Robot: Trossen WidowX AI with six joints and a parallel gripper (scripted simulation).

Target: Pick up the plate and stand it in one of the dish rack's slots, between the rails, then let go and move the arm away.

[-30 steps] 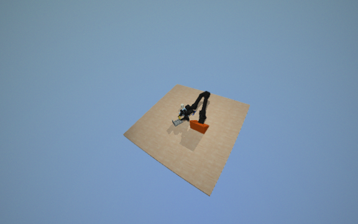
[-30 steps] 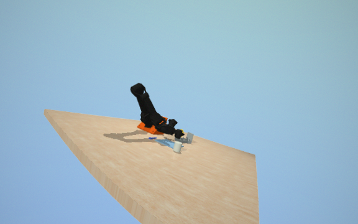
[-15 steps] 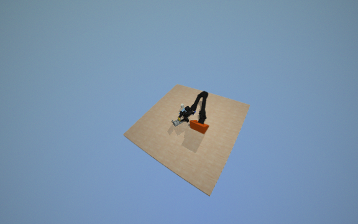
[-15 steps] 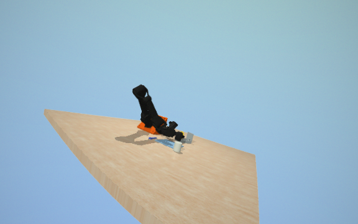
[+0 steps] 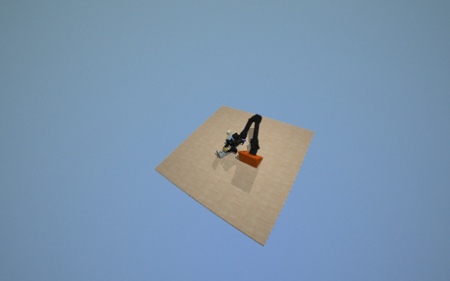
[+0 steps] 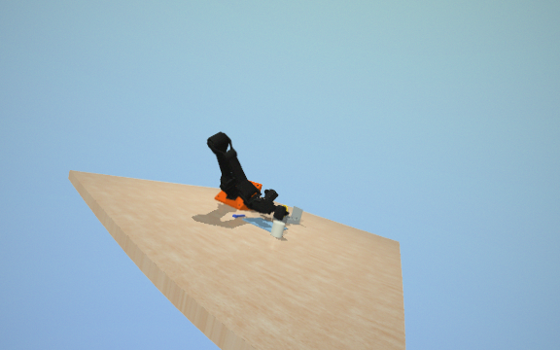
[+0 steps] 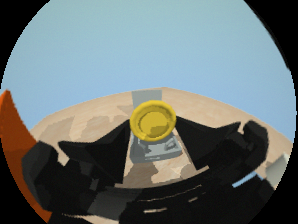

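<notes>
My gripper tip is 10 mm to the left of the yellow plate. Round my gripper tip: grey dish rack (10 mm ahead, 20 mm to the left, 30 mm below); small blue object (120 mm behind, 220 mm to the right, 50 mm below); light blue mat (190 mm to the right, 50 mm below).
</notes>
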